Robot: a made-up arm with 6 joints. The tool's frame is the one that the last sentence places.
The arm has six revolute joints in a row. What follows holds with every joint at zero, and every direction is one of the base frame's.
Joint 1 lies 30 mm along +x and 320 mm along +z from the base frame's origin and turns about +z.
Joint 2 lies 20 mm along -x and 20 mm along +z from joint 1 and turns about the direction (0.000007, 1, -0.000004).
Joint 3 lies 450 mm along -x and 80 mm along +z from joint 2 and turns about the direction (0.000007, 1, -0.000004).
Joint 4 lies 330 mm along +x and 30 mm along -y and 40 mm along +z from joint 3 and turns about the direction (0.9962, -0.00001, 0.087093).
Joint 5 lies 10 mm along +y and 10 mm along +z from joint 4 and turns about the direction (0.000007, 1, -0.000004).
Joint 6 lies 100 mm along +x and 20 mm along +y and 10 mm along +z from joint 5 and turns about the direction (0.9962, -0.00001, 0.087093).
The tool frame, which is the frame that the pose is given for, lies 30 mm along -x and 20 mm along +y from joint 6; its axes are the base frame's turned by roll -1.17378, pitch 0.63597 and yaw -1.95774 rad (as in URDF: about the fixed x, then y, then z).
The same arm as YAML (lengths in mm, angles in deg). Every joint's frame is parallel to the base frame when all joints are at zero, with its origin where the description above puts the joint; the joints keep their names.
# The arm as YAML. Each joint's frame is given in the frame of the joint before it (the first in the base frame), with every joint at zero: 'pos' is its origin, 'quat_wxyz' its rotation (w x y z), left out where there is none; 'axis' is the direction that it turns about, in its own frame. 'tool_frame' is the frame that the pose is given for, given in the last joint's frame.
length_unit: mm
angle_unit: deg
joints:
  - joint: joint 1
    pos: [30.0, 0.0, 320.0]
    axis: "+z"
  - joint: joint 2
    pos: [-20.0, 0.0, 20.0]
    axis: "+y"
  - joint: joint 3
    pos: [-450.0, 0.0, 80.0]
    axis: "+y"
  - joint: joint 4
    pos: [330.0, -30.0, 40.0]
    axis: [0.9962, 0.0, 0.0871]
  - joint: joint 5
    pos: [0.0, 10.0, 10.0]
    axis: "+y"
  - joint: joint 6
    pos: [100.0, 20.0, 10.0]
    axis: [0.9962, 0.0, 0.0871]
tool_frame:
  pos: [-30.0, 20.0, 0.0]
  quat_wxyz: [0.584987, -0.07745, 0.581777, -0.559756]

